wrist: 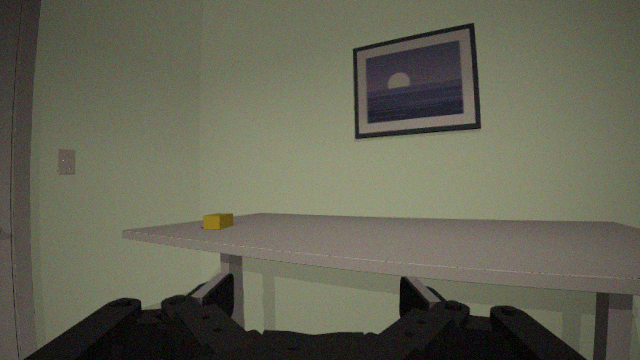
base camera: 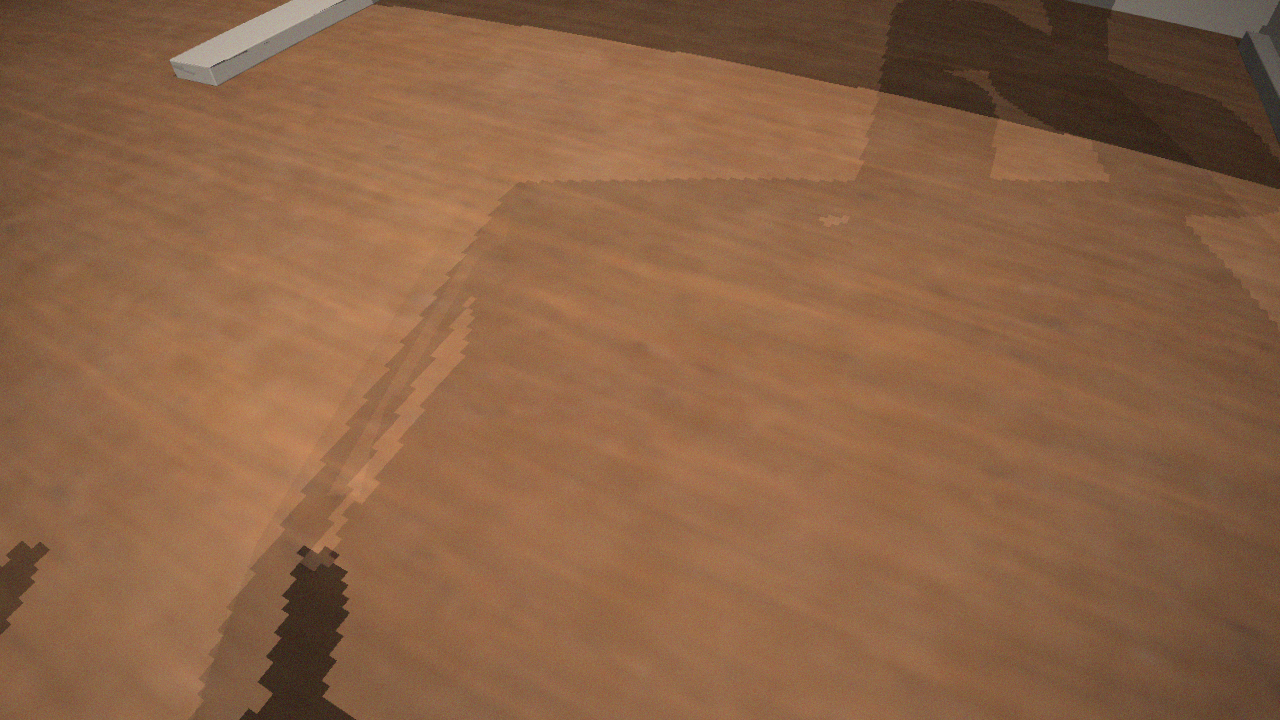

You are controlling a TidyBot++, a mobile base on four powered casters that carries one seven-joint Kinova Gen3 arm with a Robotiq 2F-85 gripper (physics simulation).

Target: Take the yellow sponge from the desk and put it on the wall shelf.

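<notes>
The yellow sponge (wrist: pixel 212 221) lies on the desk (wrist: pixel 400 245), near its left end, in the wrist view. The desk's top is pale grey and spans from left of centre to the right edge of that view. My gripper (wrist: pixel 316 294) is open, with a wide gap between its fingers and no object between them. It is apart from the desk and the sponge, and the sponge shows above and left of the left finger. The wall shelf does not show in either view.
A framed sunset picture (wrist: pixel 417 82) hangs on the green wall above the desk. A light switch (wrist: pixel 66 162) and a door frame are at the left. In the base view, a pale foot bar (base camera: pixel 268 37) lies on the wooden floor (base camera: pixel 716 402) at the upper left.
</notes>
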